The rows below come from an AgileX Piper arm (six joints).
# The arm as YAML. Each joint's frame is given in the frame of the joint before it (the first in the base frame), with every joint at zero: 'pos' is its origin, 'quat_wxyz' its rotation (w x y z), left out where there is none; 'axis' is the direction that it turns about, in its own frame. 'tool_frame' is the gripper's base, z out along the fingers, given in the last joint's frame.
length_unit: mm
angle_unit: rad
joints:
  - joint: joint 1
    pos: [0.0, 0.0, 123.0]
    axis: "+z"
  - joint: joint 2
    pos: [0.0, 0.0, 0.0]
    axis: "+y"
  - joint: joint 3
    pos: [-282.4, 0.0, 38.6]
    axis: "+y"
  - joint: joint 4
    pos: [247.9, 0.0, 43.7]
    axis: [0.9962, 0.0, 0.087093]
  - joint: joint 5
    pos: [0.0, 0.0, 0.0]
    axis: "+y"
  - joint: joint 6
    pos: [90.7, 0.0, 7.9]
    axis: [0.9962, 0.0, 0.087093]
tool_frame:
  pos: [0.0, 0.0, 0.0]
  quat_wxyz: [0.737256, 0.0, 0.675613, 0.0]
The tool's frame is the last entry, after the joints.
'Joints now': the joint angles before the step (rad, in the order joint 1, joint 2, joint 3, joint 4, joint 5, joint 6). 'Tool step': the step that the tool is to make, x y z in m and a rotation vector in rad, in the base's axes. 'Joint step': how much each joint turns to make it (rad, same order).
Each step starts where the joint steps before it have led.
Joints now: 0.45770 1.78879 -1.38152 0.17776 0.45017 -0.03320
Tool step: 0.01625 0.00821 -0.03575 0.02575 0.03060 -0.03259
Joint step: -0.00002 0.09892 -0.00001 0.04521 -0.08457 0.00081
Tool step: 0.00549 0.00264 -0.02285 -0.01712 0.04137 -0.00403
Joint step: 0.00002 0.05457 0.00001 0.00406 -0.01018 0.00035
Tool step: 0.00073 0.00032 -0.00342 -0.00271 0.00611 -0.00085
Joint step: 0.00000 0.00809 0.00000 -0.00017 -0.00151 0.00085
